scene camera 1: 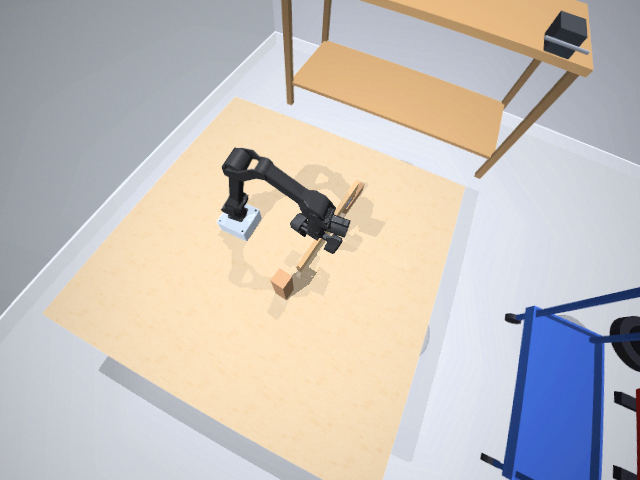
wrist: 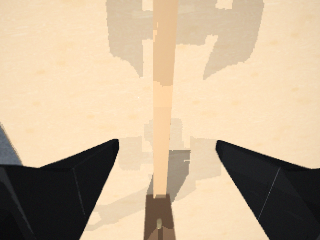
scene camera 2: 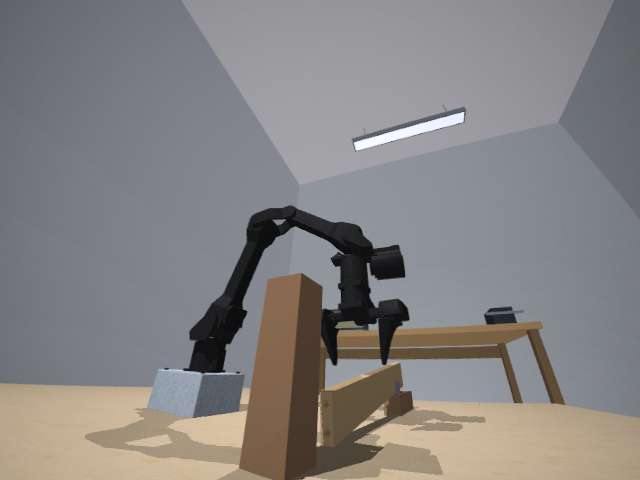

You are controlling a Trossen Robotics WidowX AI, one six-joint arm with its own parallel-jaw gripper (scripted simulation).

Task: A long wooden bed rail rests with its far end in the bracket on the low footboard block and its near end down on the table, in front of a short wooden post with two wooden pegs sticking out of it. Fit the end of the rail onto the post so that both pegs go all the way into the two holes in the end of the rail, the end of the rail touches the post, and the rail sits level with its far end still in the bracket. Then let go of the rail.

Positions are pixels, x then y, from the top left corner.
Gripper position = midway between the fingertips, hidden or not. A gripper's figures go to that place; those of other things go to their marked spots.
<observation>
The gripper [scene camera 2: 358, 365] is 0.45 m from the lens. A long wooden rail [scene camera 2: 343, 407]: 0.38 m from the lens. A short wooden post [scene camera 2: 281, 427] is 0.25 m from the lens. The marked spots on the short wooden post and the long wooden rail are 0.15 m apart.
</observation>
